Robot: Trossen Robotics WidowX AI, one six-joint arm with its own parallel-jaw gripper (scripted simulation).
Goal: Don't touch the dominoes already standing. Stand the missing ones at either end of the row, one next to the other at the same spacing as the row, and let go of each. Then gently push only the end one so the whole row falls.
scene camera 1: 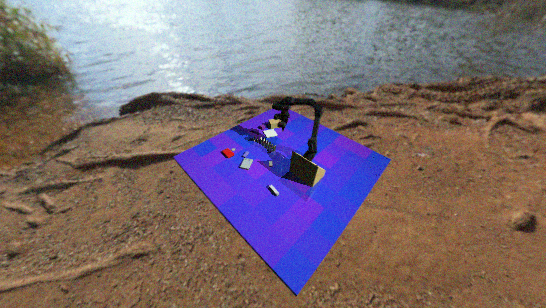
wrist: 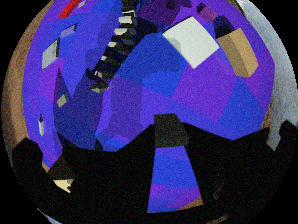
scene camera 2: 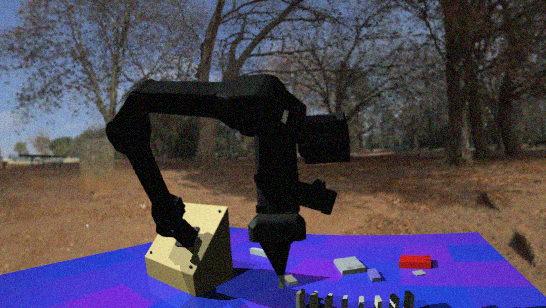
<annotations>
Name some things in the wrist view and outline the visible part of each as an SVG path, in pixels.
The gripper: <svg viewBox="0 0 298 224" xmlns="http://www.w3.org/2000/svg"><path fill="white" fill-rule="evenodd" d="M298 128L289 120L283 121L278 132L281 140L275 151L271 151L273 148L266 144L269 127L262 128L261 131L258 129L257 132L239 137L237 140L230 140L204 131L197 125L193 127L192 124L181 123L185 132L189 133L188 145L184 145L196 176L204 205L174 212L148 213L156 157L154 124L149 124L140 135L134 137L125 147L117 149L117 152L64 147L61 151L64 160L76 176L71 184L71 193L57 186L41 165L44 153L41 152L39 144L27 137L12 149L13 172L36 208L60 224L206 224L227 213L230 217L218 224L249 224L265 208L282 183L293 157Z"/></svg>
A domino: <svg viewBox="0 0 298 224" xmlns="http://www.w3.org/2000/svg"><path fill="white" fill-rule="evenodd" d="M176 113L172 113L172 115L154 115L156 148L173 148L188 145L189 133L185 132L184 125L181 124L181 120L178 119Z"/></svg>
A white plate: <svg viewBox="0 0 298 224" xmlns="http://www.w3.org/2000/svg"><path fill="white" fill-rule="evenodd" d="M192 16L192 18L185 19L184 22L176 24L176 26L170 28L162 36L169 40L170 44L185 57L190 67L196 69L197 65L208 59L220 47L218 47L217 41L213 40L213 37L209 35L209 32L206 32L205 28L202 27L202 24L198 23Z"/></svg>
A tan box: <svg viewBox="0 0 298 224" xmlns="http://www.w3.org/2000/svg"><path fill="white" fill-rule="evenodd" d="M217 37L216 40L220 43L227 59L229 59L235 76L250 77L253 75L253 72L258 67L257 57L255 57L253 48L250 47L249 41L247 41L241 28L235 28L234 31L229 31L227 34Z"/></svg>
</annotations>
